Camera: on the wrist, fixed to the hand. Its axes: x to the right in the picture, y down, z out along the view.
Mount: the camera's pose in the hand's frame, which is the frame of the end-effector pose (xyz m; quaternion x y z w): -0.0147 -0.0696 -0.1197 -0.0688 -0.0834 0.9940 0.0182
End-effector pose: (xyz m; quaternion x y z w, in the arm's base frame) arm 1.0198 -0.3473 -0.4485 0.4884 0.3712 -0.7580 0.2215
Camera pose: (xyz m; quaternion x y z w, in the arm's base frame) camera 1.0464 -0.2108 -0.4407 0.2994 -0.4450 0.1912 0.8220
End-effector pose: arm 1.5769 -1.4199 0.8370 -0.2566 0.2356 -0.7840 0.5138
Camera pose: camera 1.4571 -1.3685 0.7881 0.1288 0.2704 0.5340 0.7906
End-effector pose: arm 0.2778 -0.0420 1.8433 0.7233 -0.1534 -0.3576 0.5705
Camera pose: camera 0.3375 0.0739 1.7944 -0.2084 -0.7447 0.4897 0.4028
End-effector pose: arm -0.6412 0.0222 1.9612 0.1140 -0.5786 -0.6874 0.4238
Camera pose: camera -0.5861 -0.0530 1.8578 -0.6596 -0.1119 0.3594 0.6506
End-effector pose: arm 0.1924 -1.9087 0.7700 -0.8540 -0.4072 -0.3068 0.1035
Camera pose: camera 0.0799 -1.9240 0.8506 -0.4530 0.8539 0.1405 0.2141
